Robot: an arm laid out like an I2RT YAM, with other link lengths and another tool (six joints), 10 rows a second.
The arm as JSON. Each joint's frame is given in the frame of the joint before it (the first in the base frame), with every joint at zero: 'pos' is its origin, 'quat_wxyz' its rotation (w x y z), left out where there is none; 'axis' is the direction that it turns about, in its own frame. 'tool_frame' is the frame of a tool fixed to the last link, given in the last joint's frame.
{
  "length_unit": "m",
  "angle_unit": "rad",
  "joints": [
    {
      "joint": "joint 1",
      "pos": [
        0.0,
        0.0,
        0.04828
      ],
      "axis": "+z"
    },
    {
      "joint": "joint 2",
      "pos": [
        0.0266,
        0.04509,
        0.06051
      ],
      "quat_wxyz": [
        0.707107,
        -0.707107,
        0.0,
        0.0
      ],
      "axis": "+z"
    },
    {
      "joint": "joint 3",
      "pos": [
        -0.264,
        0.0,
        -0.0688
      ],
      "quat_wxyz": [
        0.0,
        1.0,
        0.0,
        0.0
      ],
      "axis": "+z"
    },
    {
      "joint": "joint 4",
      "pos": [
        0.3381,
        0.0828,
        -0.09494
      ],
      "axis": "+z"
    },
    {
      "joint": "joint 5",
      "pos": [
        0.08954,
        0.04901,
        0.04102
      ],
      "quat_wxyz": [
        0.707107,
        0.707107,
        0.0,
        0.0
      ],
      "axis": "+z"
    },
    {
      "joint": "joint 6",
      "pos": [
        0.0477,
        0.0,
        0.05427
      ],
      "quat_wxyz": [
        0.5,
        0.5,
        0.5,
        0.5
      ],
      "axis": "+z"
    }
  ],
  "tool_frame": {
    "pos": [
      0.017,
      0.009,
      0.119
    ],
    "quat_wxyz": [
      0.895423,
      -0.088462,
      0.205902,
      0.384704
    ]
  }
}
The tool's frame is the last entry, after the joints.
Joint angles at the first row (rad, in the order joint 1, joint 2, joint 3, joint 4, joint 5, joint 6):
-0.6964 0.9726 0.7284 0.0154 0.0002 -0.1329
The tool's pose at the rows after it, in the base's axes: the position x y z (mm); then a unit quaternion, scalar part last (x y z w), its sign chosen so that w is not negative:
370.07 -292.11 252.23 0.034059 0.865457 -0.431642 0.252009
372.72 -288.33 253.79 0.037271 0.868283 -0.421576 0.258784
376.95 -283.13 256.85 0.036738 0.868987 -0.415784 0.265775
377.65 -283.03 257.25 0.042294 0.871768 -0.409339 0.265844
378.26 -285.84 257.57 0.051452 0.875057 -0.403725 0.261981
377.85 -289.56 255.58 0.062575 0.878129 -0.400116 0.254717
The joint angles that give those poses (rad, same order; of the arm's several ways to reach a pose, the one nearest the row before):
-0.6960 0.9726 0.7345 -0.0113 -0.0040 -0.0948
-0.6880 0.9726 0.7422 -0.0216 -0.0078 -0.0700
-0.6739 0.9730 0.7498 -0.0257 -0.0074 -0.0544
-0.6716 0.9787 0.7601 -0.0376 -0.0033 -0.0376
-0.6716 0.9943 0.7788 -0.0521 0.0086 -0.0204
-0.6716 1.0103 0.7925 -0.0635 0.0284 -0.0055

